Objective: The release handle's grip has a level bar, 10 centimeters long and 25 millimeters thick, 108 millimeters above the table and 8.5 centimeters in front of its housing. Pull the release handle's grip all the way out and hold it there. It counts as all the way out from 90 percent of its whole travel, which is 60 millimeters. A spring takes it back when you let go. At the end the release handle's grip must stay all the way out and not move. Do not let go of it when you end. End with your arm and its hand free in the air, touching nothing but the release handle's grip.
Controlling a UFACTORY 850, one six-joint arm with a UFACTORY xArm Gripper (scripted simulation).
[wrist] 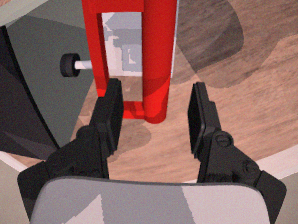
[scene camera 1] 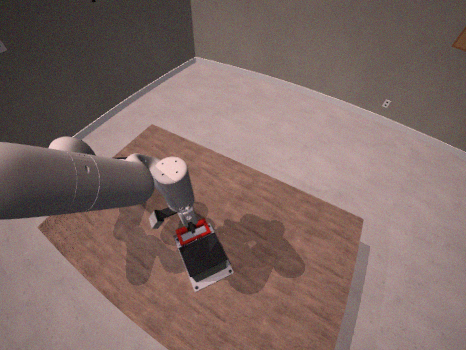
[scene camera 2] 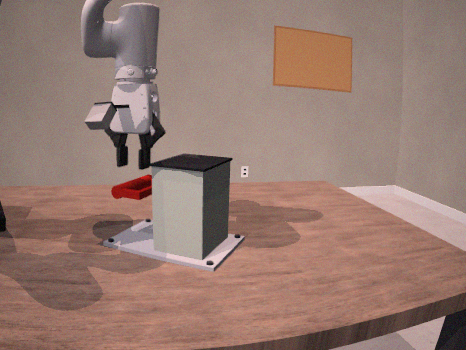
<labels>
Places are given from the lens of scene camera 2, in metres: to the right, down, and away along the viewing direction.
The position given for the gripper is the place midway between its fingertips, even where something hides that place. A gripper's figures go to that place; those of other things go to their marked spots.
gripper (scene camera 2: 133, 167): -0.20, -0.02, 0.75
grey housing (scene camera 2: 190, 193): -0.07, 0.03, 0.64
</labels>
